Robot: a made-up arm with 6 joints.
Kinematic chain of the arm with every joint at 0, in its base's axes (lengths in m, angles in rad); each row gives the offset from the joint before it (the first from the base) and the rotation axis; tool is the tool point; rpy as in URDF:
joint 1: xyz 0 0 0.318 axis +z
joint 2: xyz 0 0 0 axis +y
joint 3: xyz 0.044 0 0.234 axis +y
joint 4: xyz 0.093 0 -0.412 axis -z
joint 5: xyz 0 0 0 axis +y
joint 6: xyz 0.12 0 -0.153 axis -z
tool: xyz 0 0 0 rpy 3.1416 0 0
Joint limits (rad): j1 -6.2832..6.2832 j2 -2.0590..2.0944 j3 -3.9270..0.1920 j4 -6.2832..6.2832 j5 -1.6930..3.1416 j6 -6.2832..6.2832
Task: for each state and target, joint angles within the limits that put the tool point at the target. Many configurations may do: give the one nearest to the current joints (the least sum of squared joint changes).
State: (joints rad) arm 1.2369 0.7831 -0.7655 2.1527 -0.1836 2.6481
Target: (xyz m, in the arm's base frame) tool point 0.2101 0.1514 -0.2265
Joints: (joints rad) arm 1.0105 1.2511 -1.1737 1.9989 0.0813 2.6481
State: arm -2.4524 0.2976 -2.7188 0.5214 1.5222 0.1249
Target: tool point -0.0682 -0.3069 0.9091
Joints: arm -2.1561 0.0156 -2.7043 0.6211 2.1467 0.1249
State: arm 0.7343 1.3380 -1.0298 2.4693 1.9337 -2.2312
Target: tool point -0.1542 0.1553 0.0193
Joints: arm 0.2351 1.4953 -0.2502 1.8470 2.1988 -2.2312
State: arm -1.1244 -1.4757 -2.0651 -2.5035 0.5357 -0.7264
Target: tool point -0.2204 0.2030 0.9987
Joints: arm -0.6952 -1.4303 -1.7155 -2.5468 0.5296 -0.7264
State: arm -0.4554 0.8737 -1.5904 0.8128 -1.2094 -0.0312
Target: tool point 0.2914 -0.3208 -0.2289
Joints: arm -0.5503 1.6535 -1.5468 0.6991 -0.6504 -0.0312
